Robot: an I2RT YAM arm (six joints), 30 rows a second.
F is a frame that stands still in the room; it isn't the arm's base.
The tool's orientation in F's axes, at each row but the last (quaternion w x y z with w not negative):
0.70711 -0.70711 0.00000 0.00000
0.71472 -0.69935 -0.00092 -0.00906
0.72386 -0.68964 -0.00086 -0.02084
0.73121 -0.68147 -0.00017 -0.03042
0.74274 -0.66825 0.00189 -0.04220
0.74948 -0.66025 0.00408 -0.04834
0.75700 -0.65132 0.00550 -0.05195
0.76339 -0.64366 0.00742 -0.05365
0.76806 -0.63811 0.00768 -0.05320
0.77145 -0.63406 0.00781 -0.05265
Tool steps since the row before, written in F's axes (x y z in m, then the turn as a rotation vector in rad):
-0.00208 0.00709 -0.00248 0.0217 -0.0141 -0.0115
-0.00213 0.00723 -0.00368 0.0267 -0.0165 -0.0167
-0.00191 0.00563 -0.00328 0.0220 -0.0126 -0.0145
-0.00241 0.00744 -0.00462 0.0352 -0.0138 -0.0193
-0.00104 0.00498 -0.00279 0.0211 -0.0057 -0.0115
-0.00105 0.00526 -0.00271 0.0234 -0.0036 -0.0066
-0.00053 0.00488 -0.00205 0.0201 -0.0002 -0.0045
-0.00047 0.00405 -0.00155 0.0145 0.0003 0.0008
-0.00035 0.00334 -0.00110 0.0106 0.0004 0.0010
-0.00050 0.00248 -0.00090 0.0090 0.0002 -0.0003
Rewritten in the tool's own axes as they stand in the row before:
-0.00208 0.00248 0.00709 0.0217 0.0115 -0.0141
-0.00227 0.00380 0.00712 0.0267 0.0167 -0.0166
-0.00217 0.00348 0.00541 0.0219 0.0146 -0.0127
-0.00293 0.00501 0.00699 0.0349 0.0199 -0.0137
-0.00151 0.00322 0.00458 0.0208 0.0121 -0.0056
-0.00161 0.00326 0.00478 0.0232 0.0077 -0.0028
-0.00107 0.00270 0.00446 0.0197 0.0058 0.0006
-0.00093 0.00216 0.00367 0.0144 0.0003 0.0016
-0.00072 0.00166 0.00304 0.0106 -0.0001 0.0014
-0.00077 0.00132 0.00221 0.0089 0.0010 0.0008

